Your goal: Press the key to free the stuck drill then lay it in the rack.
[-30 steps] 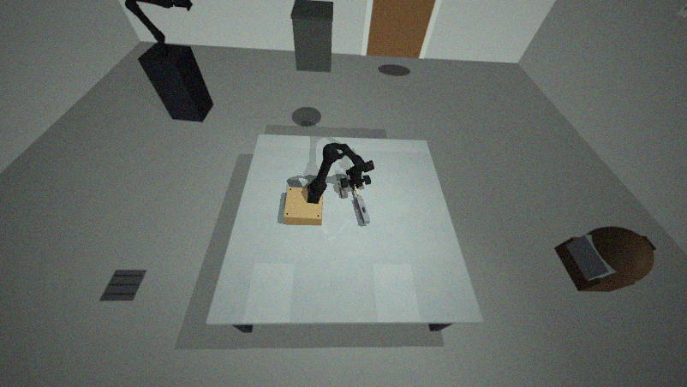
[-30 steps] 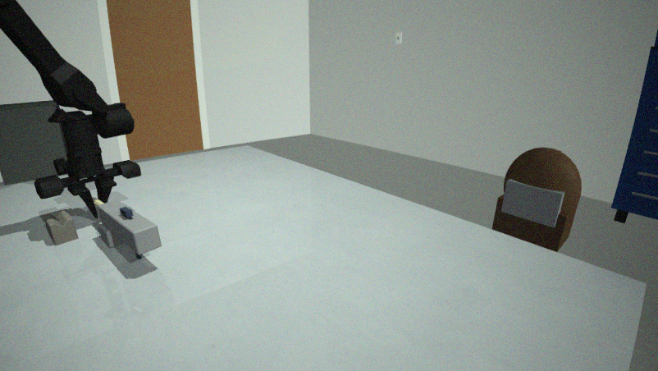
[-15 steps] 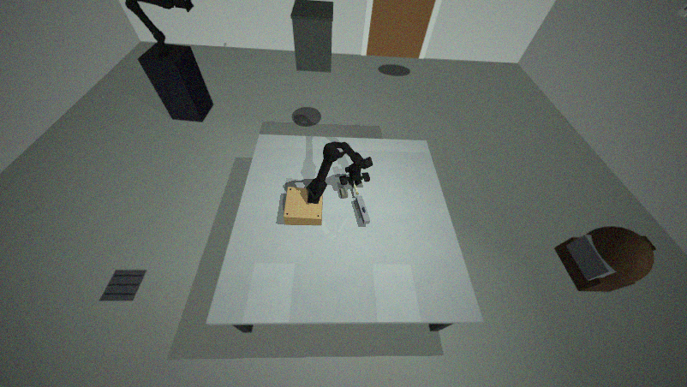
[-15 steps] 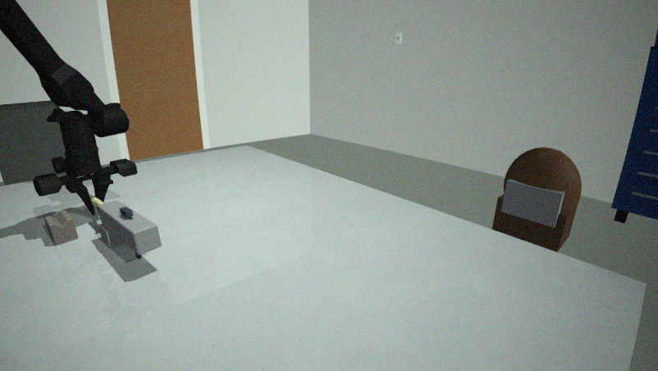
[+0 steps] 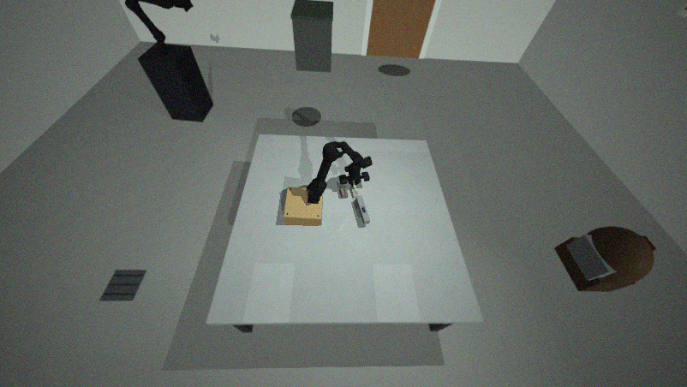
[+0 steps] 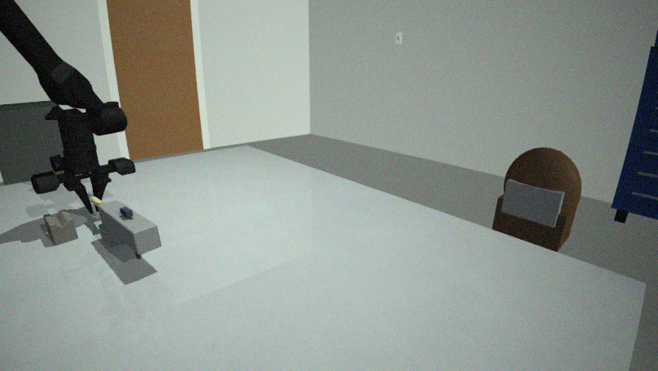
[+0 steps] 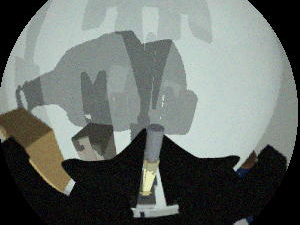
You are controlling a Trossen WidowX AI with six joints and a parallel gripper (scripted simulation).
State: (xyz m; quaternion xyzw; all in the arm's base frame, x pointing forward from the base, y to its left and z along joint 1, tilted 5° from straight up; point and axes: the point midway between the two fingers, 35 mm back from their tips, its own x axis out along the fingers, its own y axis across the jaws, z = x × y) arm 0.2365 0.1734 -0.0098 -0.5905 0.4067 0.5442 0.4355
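The drill lies 4 cm to the right of my gripper tip, 3 cm above it and 1 cm ahead of it. Also, from my gripper tip: rack (6 cm to the right, 6 cm behind); grey housing (20 cm to the right, 6 cm ahead, 3 cm above); small blue key (22 cm to the right, 7 cm ahead, 4 cm above).
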